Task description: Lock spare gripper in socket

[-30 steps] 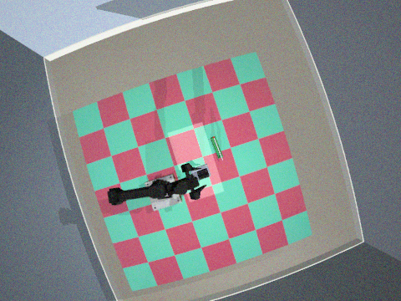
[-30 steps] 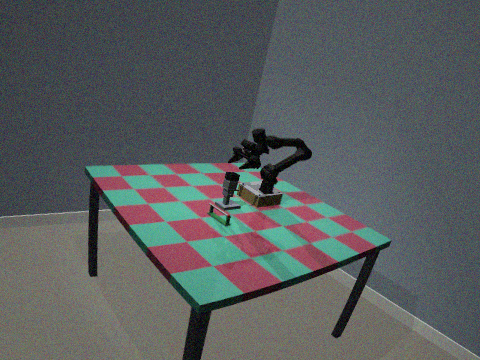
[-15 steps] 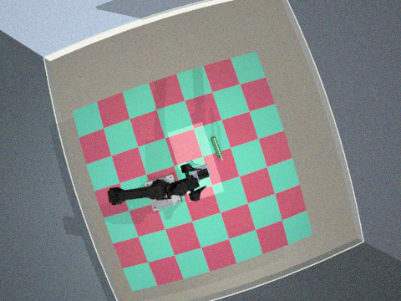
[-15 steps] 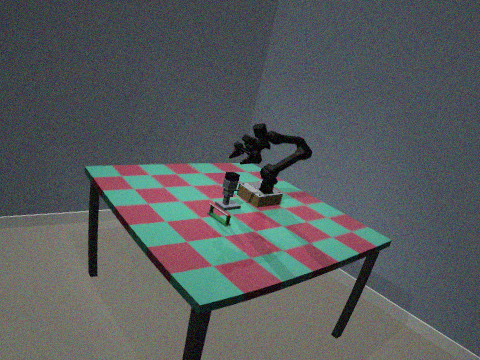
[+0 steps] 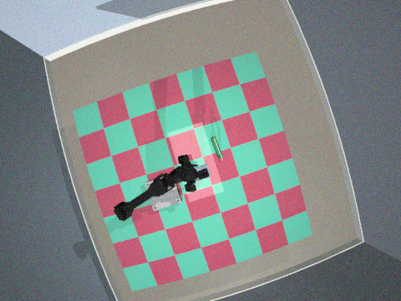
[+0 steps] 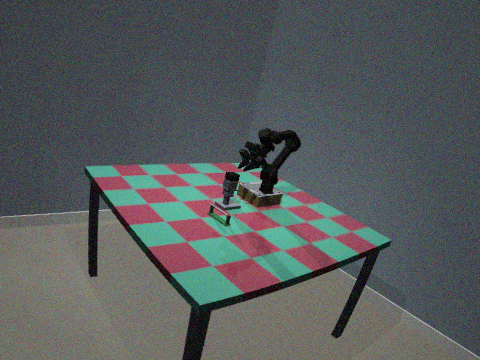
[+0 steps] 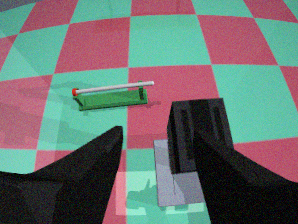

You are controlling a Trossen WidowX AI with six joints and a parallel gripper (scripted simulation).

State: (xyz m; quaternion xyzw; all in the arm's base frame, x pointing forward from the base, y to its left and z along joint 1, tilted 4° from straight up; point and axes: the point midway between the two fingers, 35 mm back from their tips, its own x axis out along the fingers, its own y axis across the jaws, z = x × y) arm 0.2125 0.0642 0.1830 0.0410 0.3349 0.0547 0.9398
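The cradle is 130 mm ahead of my gripper tip, 100 mm to the left of it and 190 mm below it. From my gripper tip the other things lie so: spare gripper: 20 mm ahead, 30 mm to the right, 90 mm below; mount: 10 mm ahead, 30 mm to the right, 160 mm below.
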